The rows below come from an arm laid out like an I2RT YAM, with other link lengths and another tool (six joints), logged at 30 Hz.
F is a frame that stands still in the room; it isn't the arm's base.
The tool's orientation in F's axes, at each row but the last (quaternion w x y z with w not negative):
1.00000, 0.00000, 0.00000, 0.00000
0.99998, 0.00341, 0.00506, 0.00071
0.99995, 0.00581, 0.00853, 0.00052
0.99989, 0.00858, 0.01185, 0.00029
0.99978, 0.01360, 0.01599, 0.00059
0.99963, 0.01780, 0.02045, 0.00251
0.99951, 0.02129, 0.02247, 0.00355
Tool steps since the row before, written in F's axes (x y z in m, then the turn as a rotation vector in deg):
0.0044, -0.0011, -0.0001, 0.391, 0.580, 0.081
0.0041, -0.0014, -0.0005, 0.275, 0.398, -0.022
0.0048, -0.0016, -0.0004, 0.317, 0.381, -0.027
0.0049, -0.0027, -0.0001, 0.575, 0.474, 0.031
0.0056, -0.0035, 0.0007, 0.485, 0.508, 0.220
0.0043, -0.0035, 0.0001, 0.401, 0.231, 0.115
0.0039, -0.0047, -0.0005, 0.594, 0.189, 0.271
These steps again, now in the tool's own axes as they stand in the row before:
0.0044, -0.0011, -0.0001, 0.391, 0.580, 0.081
0.0041, -0.0014, -0.0004, 0.276, 0.397, -0.022
0.0048, -0.0016, -0.0003, 0.318, 0.380, -0.026
0.0049, -0.0027, 0.0001, 0.574, 0.474, 0.036
0.0056, -0.0035, 0.0010, 0.479, 0.513, 0.222
0.0043, -0.0035, 0.0004, 0.397, 0.233, 0.123
0.0039, -0.0047, -0.0001, 0.583, 0.197, 0.289

